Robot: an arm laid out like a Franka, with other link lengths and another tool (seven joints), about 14 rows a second.
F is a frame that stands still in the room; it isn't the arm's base.
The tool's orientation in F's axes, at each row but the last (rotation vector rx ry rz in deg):
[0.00, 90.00, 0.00]
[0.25, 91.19, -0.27]
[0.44, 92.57, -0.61]
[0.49, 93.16, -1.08]
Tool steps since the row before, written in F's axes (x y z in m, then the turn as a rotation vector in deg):
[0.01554, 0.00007, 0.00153, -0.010, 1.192, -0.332]
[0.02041, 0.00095, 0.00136, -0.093, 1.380, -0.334]
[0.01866, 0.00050, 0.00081, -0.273, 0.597, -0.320]
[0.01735, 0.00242, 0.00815, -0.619, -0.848, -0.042]
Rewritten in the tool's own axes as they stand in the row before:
[-0.00153, 0.00007, 0.01554, 0.332, 1.192, -0.010]
[-0.00178, 0.00107, 0.02037, 0.336, 1.380, -0.094]
[-0.00165, 0.00071, 0.01860, 0.331, 0.594, -0.265]
[-0.00911, 0.00266, 0.01683, 0.081, -0.858, -0.601]

